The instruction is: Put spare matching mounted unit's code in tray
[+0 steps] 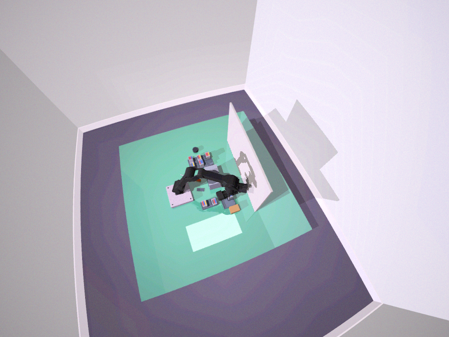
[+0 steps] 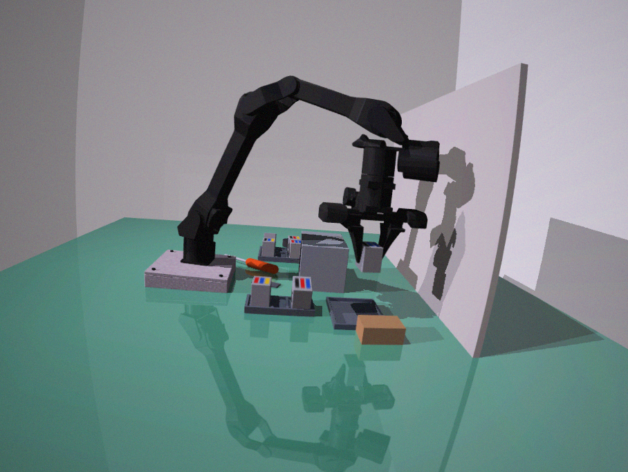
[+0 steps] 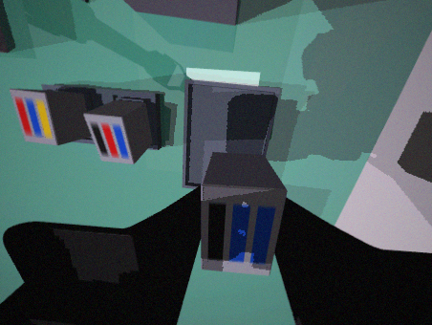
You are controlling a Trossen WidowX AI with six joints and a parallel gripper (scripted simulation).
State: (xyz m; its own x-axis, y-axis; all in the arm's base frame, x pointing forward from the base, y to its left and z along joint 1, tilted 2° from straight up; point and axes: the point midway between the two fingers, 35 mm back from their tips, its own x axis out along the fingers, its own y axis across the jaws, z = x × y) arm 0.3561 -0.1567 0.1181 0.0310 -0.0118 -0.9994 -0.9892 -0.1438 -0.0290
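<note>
Right now my gripper tip is 9 cm above the brown box, 8 cm to the left of it and 2 cm short of it. Also, from my gripper tip: white panel (21 cm to the left, 16 cm ahead, 12 cm above); spare (2 cm above).
</note>
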